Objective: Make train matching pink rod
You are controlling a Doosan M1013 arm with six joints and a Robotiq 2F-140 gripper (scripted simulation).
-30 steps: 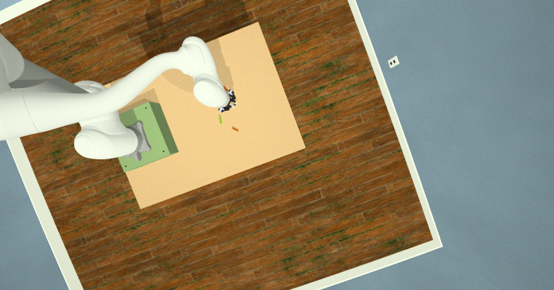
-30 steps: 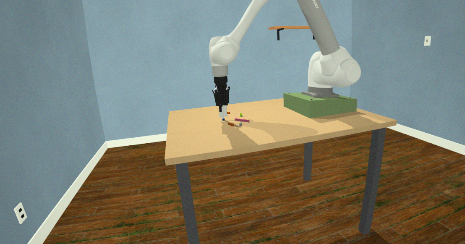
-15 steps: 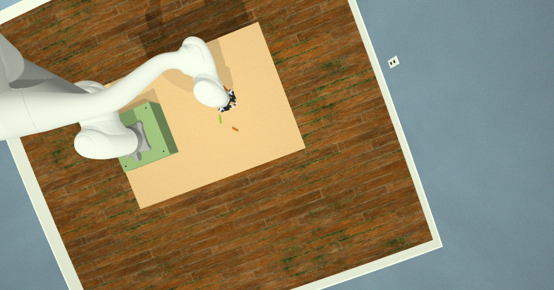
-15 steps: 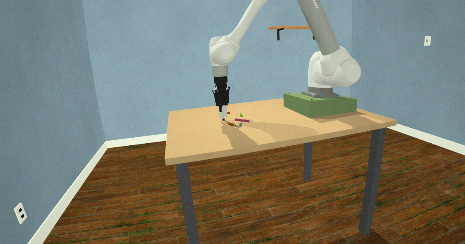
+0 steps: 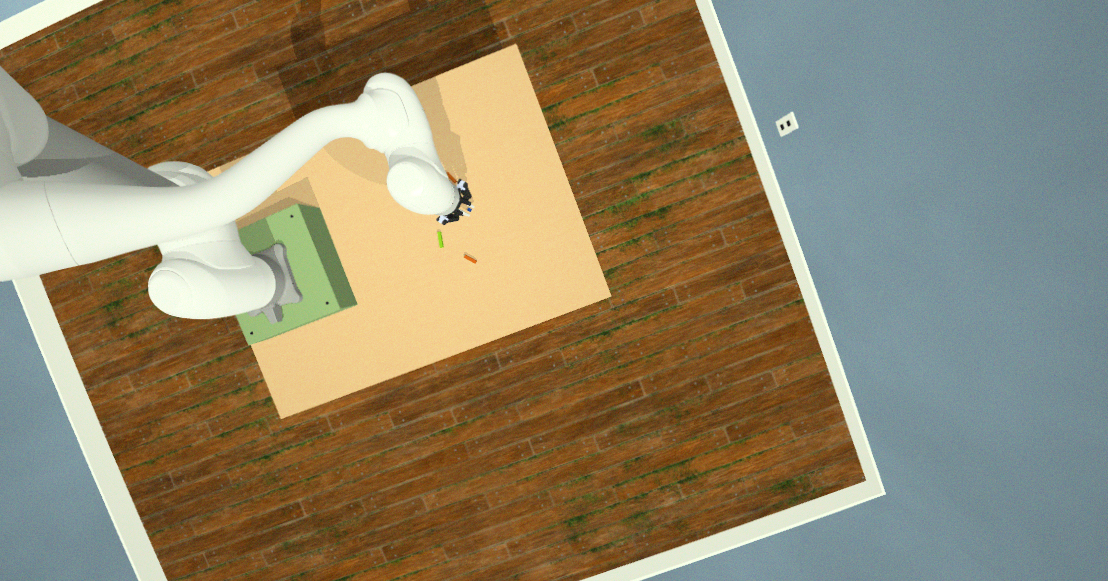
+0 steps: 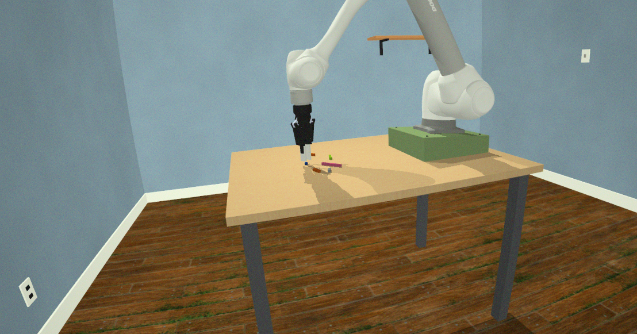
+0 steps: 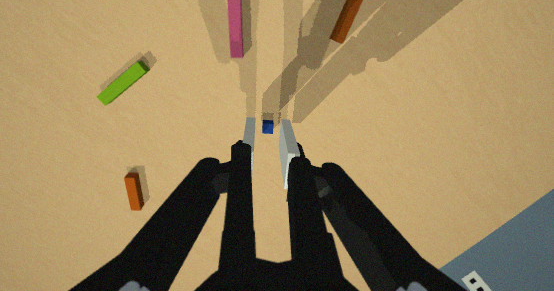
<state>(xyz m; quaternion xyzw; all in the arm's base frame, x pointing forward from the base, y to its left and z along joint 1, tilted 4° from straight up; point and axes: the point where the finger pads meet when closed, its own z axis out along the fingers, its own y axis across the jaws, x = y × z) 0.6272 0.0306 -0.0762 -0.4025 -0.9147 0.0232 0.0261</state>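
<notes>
My hand is 50 mm above the blue rod. Round my hand: lime rod 120 mm behind, 60 mm to the right, 50 mm below; then grey rod 70 mm behind, 130 mm to the left, 50 mm below; then pink rod 100 mm behind, 60 mm to the left, 50 mm below.
</notes>
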